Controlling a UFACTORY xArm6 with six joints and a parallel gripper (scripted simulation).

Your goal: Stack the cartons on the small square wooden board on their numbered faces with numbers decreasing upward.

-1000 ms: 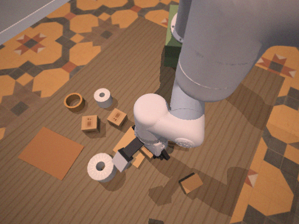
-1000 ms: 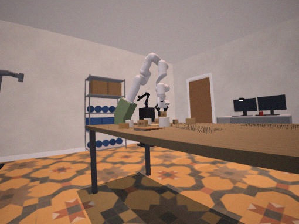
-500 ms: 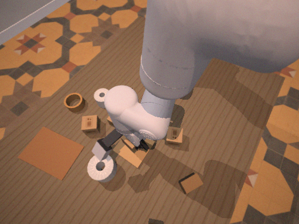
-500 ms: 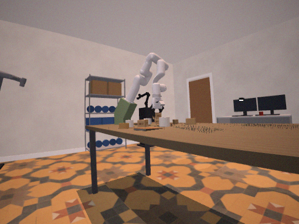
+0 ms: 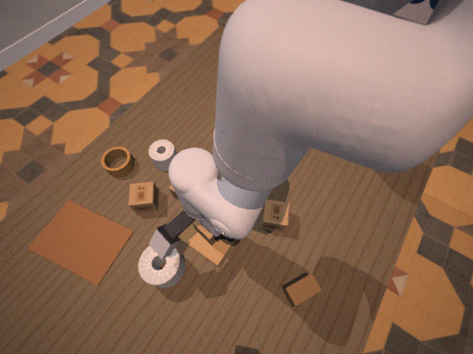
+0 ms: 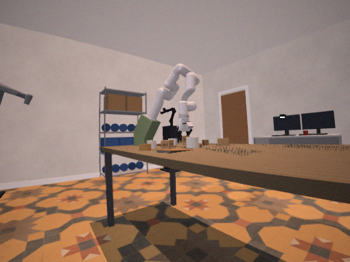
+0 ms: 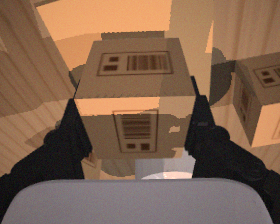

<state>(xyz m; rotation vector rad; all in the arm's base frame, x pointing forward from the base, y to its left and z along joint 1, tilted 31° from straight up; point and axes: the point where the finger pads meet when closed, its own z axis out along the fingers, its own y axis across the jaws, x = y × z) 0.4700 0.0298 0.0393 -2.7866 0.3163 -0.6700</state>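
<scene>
My hand is 60 mm above the square wooden board. Round my hand: flat box (250 mm to the left, 50 mm below).
</scene>
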